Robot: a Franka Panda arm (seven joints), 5 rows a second.
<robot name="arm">
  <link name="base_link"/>
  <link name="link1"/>
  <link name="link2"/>
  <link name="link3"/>
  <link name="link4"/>
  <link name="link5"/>
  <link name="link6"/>
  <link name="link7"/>
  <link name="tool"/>
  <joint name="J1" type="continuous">
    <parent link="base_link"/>
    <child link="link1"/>
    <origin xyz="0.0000 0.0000 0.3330"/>
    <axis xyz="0 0 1"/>
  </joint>
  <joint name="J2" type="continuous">
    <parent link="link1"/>
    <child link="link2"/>
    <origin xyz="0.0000 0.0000 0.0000"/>
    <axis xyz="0 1 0"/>
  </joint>
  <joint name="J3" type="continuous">
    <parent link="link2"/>
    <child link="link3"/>
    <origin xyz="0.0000 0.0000 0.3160"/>
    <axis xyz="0 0 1"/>
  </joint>
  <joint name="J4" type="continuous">
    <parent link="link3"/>
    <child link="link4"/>
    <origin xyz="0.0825 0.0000 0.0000"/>
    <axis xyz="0 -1 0"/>
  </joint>
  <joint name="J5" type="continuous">
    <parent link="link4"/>
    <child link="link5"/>
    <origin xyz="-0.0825 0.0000 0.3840"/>
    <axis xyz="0 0 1"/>
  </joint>
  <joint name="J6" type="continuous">
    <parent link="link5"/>
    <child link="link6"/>
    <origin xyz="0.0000 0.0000 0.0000"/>
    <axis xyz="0 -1 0"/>
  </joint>
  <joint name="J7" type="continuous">
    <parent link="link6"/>
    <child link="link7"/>
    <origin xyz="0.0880 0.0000 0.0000"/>
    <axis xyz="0 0 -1"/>
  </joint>
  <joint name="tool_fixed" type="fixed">
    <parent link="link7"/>
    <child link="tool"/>
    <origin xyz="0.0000 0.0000 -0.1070" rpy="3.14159 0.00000 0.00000"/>
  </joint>
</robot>
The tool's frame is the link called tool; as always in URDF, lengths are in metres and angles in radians. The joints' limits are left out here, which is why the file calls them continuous.
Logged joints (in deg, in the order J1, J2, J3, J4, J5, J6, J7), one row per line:
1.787, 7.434, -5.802, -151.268, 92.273, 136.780, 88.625
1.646, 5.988, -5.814, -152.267, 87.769, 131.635, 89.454
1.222, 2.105, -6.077, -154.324, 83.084, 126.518, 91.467
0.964, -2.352, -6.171, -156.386, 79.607, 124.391, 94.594
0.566, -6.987, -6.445, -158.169, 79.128, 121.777, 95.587
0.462, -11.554, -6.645, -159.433, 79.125, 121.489, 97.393
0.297, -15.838, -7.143, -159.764, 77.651, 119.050, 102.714
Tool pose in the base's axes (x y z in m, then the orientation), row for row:
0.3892, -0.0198, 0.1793, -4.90, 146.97, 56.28
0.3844, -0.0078, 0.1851, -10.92, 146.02, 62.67
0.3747, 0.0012, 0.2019, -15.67, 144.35, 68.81
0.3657, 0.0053, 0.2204, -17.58, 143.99, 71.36
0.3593, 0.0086, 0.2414, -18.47, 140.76, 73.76
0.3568, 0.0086, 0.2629, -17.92, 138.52, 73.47
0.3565, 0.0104, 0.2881, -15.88, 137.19, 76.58
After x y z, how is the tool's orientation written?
As a rotation vector, in degrees.
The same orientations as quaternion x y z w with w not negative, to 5 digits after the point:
-0.03052, 0.91541, 0.35054, 0.19549
-0.06744, 0.90182, 0.38705, 0.17987
-0.09614, 0.88564, 0.42218, 0.16782
-0.10736, 0.87931, 0.43578, 0.15935
-0.11369, 0.86645, 0.45403, 0.17378
-0.11143, 0.86132, 0.45684, 0.19236
-0.09870, 0.85267, 0.47596, 0.19152

